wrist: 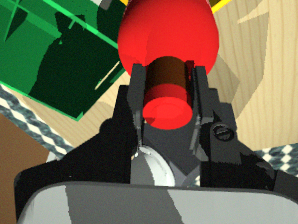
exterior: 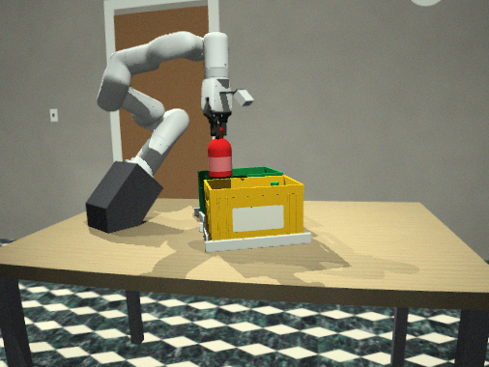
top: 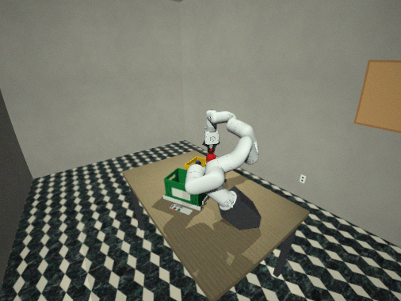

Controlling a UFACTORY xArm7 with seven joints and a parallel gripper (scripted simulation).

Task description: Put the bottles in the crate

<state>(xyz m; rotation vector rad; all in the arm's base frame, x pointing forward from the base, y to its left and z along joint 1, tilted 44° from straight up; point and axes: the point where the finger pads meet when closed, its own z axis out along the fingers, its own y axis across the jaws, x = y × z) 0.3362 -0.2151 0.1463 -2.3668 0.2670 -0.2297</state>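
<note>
Now: hand 70 mm above the red bottle. Also, from my hand: green-capped bottle 250 mm below, 70 mm to the right, 60 mm ahead; yellow crate 250 mm below, 100 mm ahead, 10 mm to the left; white-topped bottle 250 mm below, 130 mm ahead, 20 mm to the right.
</note>
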